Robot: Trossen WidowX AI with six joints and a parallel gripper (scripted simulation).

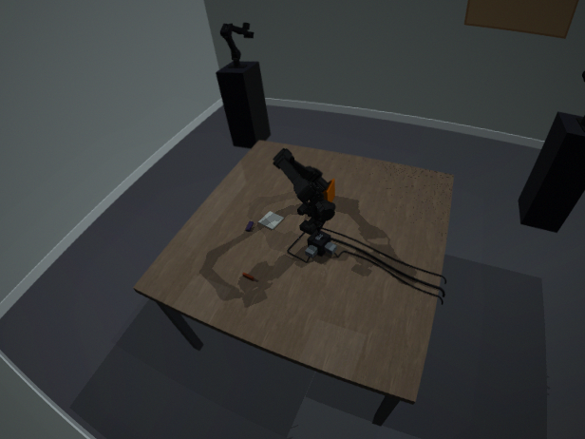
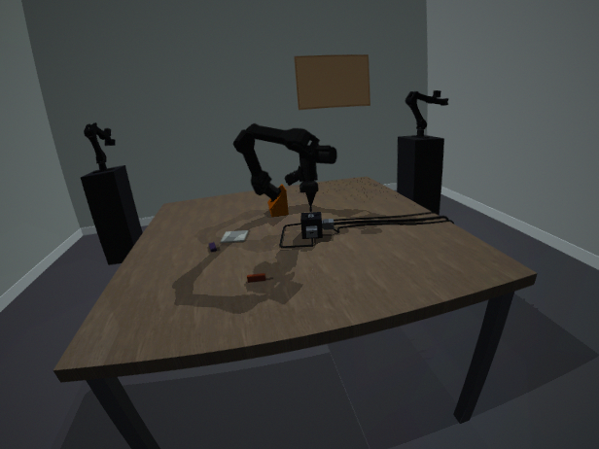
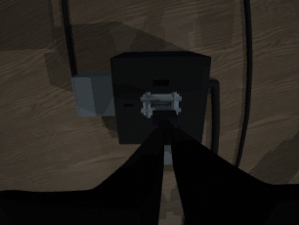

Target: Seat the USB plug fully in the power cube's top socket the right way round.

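Right now the USB plug is 20 mm below my gripper tip. Also, from my gripper tip: USB socket 50 mm below; red piece 270 mm ahead, 240 mm to the right, 110 mm below; white pad 90 mm behind, 300 mm to the right, 120 mm below.
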